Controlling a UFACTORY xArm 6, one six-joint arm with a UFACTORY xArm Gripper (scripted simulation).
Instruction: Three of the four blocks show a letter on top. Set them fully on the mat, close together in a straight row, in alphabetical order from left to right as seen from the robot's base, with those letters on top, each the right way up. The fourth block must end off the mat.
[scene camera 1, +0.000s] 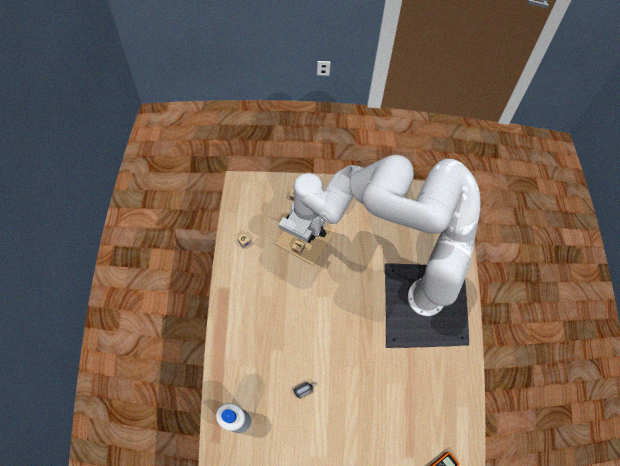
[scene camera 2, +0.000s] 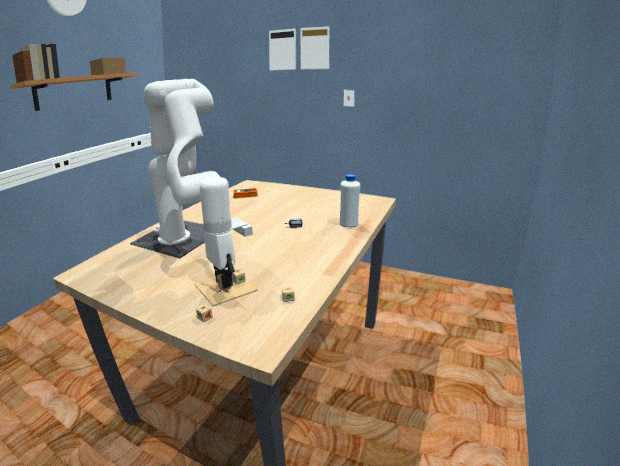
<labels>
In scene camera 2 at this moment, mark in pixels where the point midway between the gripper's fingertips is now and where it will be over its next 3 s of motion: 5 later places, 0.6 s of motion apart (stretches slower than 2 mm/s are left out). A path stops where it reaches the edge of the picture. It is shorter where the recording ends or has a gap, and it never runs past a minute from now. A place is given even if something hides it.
My gripper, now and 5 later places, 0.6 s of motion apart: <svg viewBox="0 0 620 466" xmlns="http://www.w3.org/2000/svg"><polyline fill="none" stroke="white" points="224,284 224,285 224,276 221,258 220,254 215,262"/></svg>
</labels>
